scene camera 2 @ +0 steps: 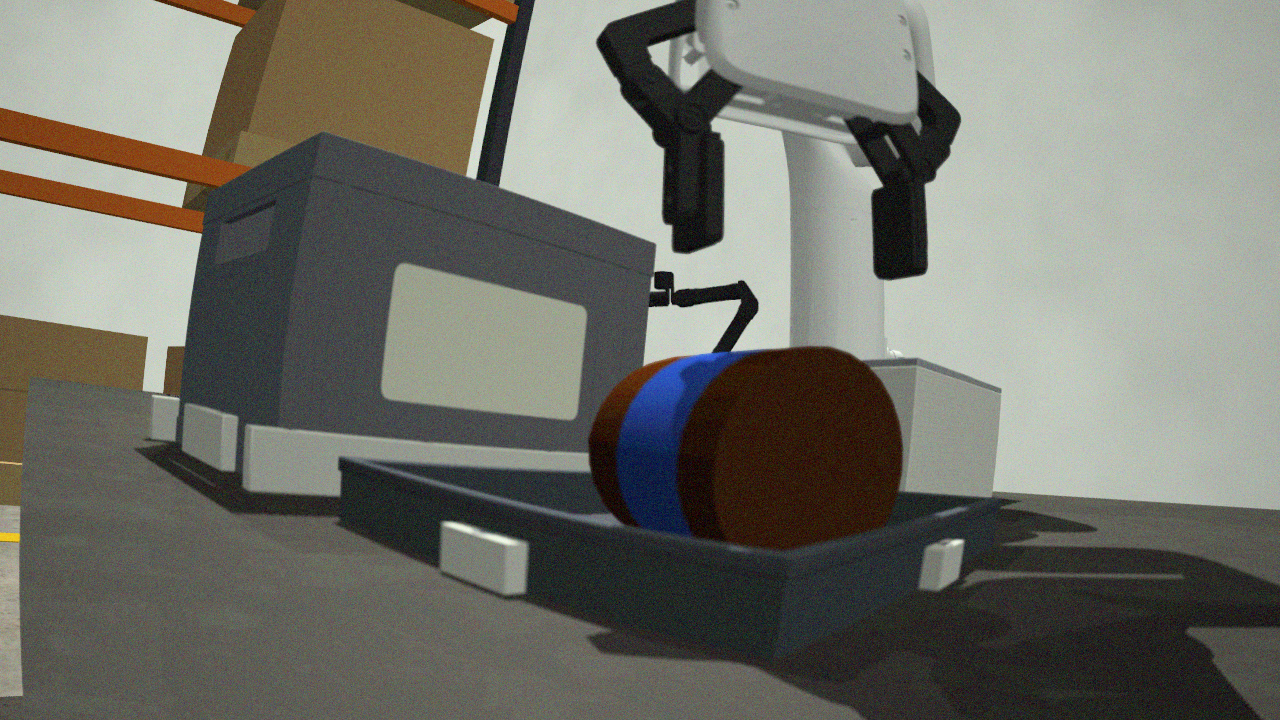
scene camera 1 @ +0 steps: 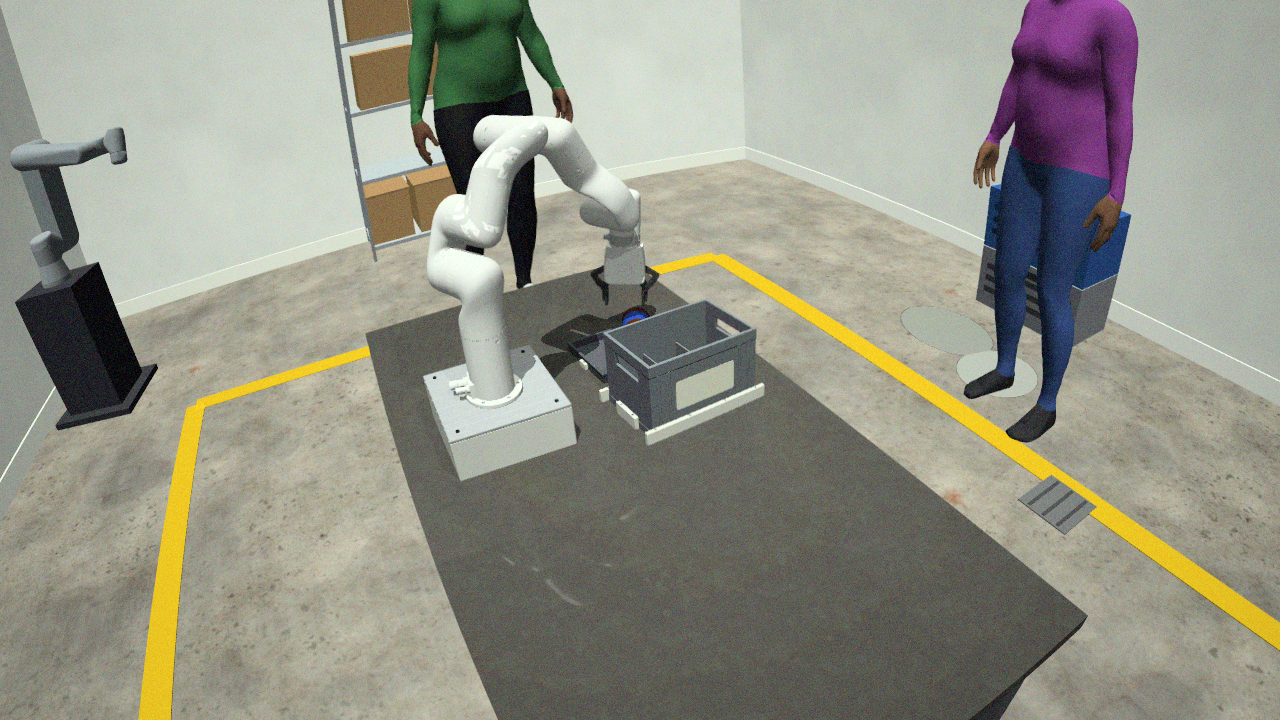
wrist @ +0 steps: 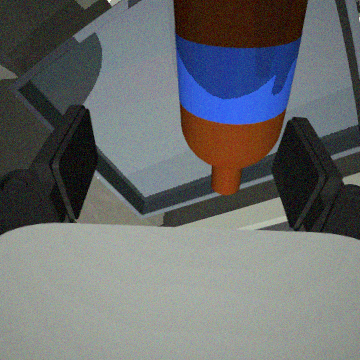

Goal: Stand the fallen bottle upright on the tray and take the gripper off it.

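Seen in the pictures: gripper, between the fingertips: (scene camera 2: 808, 263) (scene camera 1: 624, 303) (wrist: 187, 137); arm's base, origin of its link: (scene camera 1: 494, 391).
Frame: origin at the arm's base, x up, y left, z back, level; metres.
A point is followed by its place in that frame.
The brown bottle (scene camera 1: 635, 317) @(z -0.390, x -0.029, y 0.255 m) (scene camera 2: 796, 447) @(z -0.416, x -0.059, y 0.310 m) (wrist: 232, 80) @(z -0.393, x -0.029, y 0.275 m) with a blue band lies on its side in the shallow dark tray (scene camera 2: 626, 573) @(z -0.471, x -0.094, y 0.307 m) (wrist: 125, 130) @(z -0.287, x -0.103, y 0.216 m). Its flat base faces scene camera 2, and its neck points down the wrist view, over the tray's near wall there. The crate hides part of the bottle and tray in scene camera 1. My gripper (scene camera 1: 624, 300) @(z -0.370, x 0.008, y 0.270 m) (scene camera 2: 798, 261) @(z -0.370, x 0.008, y 0.270 m) (wrist: 187, 137) @(z -0.370, x 0.008, y 0.270 m) is open and empty, pointing down above the bottle. In the wrist view its fingers stand apart, one on each side of the bottle's shoulder and neck, nearer the right finger.
A tall grey crate (scene camera 1: 640, 394) @(z -0.292, x -0.015, y -0.107 m) (scene camera 2: 340, 313) @(z -0.491, x -0.020, y 0.091 m) stands right beside the tray, with white strips (scene camera 1: 707, 413) @(z -0.432, x -0.089, y -0.126 m) (scene camera 2: 295, 461) @(z -0.513, x -0.092, y 0.109 m) along its foot. Small white blocks (scene camera 2: 483, 557) @(z -0.490, x -0.099, y 0.265 m) sit against the tray's outer walls. The robot's base box (scene camera 1: 514, 438) @(z -0.019, x -0.045, y -0.121 m) is on the crate's other side. Two people stand beyond the table.
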